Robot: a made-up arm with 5 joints.
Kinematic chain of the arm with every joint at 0, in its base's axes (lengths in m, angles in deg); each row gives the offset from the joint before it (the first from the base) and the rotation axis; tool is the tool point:
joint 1: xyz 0 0 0.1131 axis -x
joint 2: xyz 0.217 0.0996 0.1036 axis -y
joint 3: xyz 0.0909 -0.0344 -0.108 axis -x
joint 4: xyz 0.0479 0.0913 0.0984 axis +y
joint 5: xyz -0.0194 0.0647 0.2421 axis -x
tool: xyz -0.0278 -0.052 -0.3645
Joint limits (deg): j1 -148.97..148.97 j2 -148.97..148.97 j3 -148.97..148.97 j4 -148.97..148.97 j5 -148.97..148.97
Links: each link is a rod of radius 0.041 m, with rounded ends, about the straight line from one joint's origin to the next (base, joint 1, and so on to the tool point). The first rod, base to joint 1, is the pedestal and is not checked.
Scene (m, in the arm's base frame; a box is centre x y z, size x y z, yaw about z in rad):
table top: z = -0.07
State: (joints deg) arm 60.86 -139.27 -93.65 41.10 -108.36
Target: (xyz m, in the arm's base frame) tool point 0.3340 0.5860 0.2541
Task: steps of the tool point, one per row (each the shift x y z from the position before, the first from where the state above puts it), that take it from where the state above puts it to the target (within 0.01 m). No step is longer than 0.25 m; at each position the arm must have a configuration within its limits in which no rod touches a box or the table.
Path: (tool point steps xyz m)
1: 0.1985 0.0792 -0.0608
2: 0.1484 0.1473 -0.0385
3: 0.0781 0.1824 -0.0148
4: 0.0062 0.1805 0.0005
5: -0.0488 0.1489 0.0028
6: -0.0751 0.1017 -0.0053
7: 0.0118 0.0192 0.0030
8: -0.0035 0.0349 0.0003
9: -0.0315 0.0571 0.0103
10: -0.0714 0.0733 0.0443
11: -0.1162 0.0606 0.1015

